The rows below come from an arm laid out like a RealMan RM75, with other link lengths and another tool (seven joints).
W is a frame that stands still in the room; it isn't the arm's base.
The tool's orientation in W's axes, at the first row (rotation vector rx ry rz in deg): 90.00 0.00 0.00
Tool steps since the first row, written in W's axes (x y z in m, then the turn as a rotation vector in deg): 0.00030 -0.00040 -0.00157 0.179 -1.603 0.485; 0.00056 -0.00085 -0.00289 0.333 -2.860 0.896; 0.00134 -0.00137 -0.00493 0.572 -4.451 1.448; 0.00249 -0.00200 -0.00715 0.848 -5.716 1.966
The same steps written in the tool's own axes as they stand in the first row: 0.00030 -0.00157 0.00040 0.179 0.485 1.603; 0.00056 -0.00289 0.00085 0.333 0.896 2.860; 0.00134 -0.00493 0.00137 0.572 1.448 4.451; 0.00249 -0.00715 0.00200 0.848 1.966 5.716
